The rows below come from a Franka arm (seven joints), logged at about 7 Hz.
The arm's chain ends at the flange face. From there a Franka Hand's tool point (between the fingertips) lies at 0.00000 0.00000 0.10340 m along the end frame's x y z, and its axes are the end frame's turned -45 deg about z.
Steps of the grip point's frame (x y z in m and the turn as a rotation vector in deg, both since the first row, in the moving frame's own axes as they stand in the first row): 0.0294, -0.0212, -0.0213, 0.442, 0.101, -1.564; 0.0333, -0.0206, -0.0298, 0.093, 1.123, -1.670; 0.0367, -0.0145, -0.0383, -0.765, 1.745, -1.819; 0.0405, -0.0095, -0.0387, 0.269, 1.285, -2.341
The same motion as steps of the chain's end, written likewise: 0.0062, -0.0351, -0.0213, 0.384, -0.241, -1.564; 0.0077, -0.0365, -0.0298, 0.860, 0.728, -1.670; 0.0125, -0.0349, -0.0382, 0.693, 1.775, -1.819; 0.0207, -0.0333, -0.0387, 1.099, 0.718, -2.341
